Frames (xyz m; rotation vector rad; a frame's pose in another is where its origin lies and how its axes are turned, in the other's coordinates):
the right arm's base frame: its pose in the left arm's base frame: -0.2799 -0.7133 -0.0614 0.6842 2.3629 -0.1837
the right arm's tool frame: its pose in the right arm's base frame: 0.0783 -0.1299 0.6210 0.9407 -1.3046 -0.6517
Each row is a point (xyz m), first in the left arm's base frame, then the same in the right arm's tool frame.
Working: the left arm's base frame: its pose in the right arm's tool frame: -1.1139 -0.1890 -0.1897 -0.0159 -1.0195 1.5370

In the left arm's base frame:
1: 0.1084 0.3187 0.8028
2: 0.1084 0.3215 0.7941
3: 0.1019 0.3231 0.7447
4: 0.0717 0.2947 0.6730
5: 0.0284 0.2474 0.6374
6: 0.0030 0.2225 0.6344
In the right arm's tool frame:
1: -1.8315 -0.5269 0.1691
2: -1.8290 -0.5215 0.1621
3: -1.8018 -0.4981 0.1275
4: -1.7322 -0.4845 0.0847
5: -1.6636 -0.5045 0.0684
6: -1.6353 -0.5263 0.0680

